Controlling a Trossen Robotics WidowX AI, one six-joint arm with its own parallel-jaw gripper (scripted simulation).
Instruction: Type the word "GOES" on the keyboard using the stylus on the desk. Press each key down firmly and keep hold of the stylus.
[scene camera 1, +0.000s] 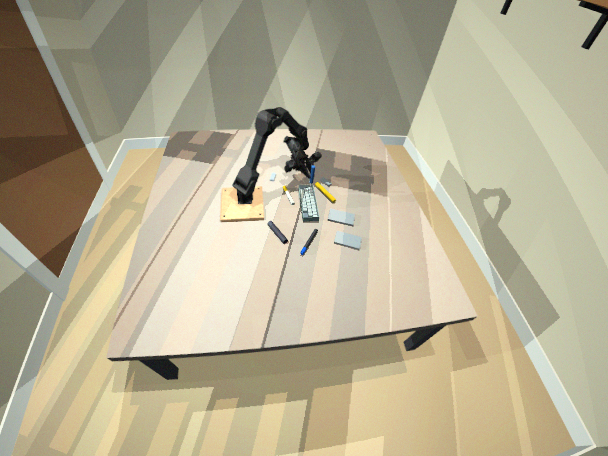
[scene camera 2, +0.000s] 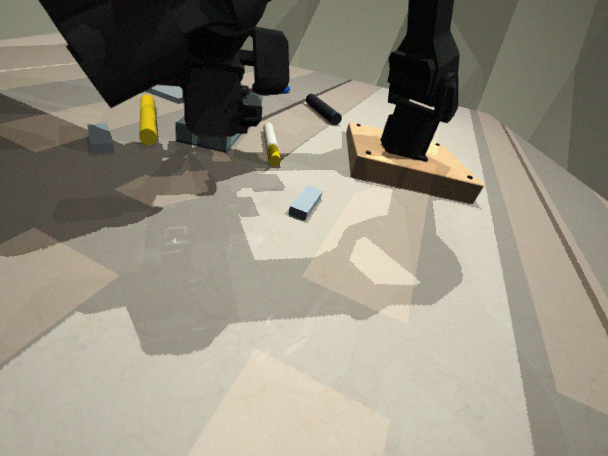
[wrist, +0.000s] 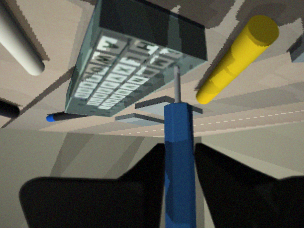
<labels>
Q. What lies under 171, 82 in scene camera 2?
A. My gripper.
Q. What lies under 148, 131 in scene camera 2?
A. A yellow cylinder.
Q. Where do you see my gripper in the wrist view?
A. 179, 150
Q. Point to a yellow cylinder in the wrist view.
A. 260, 31
</labels>
